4 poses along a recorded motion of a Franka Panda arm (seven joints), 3.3 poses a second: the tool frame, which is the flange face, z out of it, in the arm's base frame.
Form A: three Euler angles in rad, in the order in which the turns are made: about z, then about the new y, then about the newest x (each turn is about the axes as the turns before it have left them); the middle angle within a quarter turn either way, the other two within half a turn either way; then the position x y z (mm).
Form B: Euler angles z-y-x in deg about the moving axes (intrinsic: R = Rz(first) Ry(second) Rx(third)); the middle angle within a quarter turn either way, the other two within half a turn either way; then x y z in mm. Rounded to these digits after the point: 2 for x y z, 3 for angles.
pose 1, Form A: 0.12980, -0.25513, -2.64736, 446.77, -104.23, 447.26
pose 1, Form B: 7.437, -14.618, -151.683, 446.77, -104.23, 447.26
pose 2, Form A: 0.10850, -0.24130, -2.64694, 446.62, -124.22, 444.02
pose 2, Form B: 6.217, -13.825, -151.658, 446.62, -124.22, 444.02
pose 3, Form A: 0.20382, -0.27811, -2.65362, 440.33, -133.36, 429.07
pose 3, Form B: 11.678, -15.935, -152.041, 440.33, -133.36, 429.07
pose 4, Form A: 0.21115, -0.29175, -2.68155, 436.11, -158.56, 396.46
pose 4, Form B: 12.098, -16.716, -153.641, 436.11, -158.56, 396.46
